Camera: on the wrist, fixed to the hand. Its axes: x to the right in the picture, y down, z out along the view.
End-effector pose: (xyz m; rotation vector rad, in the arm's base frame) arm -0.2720 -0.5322 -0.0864 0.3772 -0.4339 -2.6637
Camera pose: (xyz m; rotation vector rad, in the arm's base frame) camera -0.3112 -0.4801 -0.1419 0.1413 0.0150 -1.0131
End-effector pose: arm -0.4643 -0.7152 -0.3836 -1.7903 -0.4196 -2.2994
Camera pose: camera -0.5187 -0.6495 -0.3757 -0.9763 1.1997 -1.2987
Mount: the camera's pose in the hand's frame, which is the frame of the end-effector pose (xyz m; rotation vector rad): 0.0224 -0.0786 -0.0255 -0.4234 0.3095 1.6395
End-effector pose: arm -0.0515 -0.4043 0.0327 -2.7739 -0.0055 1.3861
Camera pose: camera -0.0165 -0.3262 0.0331 1.5863 -1.3788 -0.4491
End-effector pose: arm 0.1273 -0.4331 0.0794 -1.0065 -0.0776 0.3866
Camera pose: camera 0.1763 -0.4830 0.1288 -1.3628 1.0520 1.7347
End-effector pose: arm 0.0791 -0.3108 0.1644 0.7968 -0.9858 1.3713
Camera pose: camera 0.1584 -0.2837 0.1818 -0.8188 -1.6518 2.3346
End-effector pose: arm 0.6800 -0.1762 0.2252 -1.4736 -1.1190 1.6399
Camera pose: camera 0.6963 -0.1190 0.2868 2.1994 -0.1493 -1.3080
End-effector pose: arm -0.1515 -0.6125 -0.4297 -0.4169 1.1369 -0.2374
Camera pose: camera -0.1636 -0.6970 -0.4229 0.2913 1.4991 1.4232
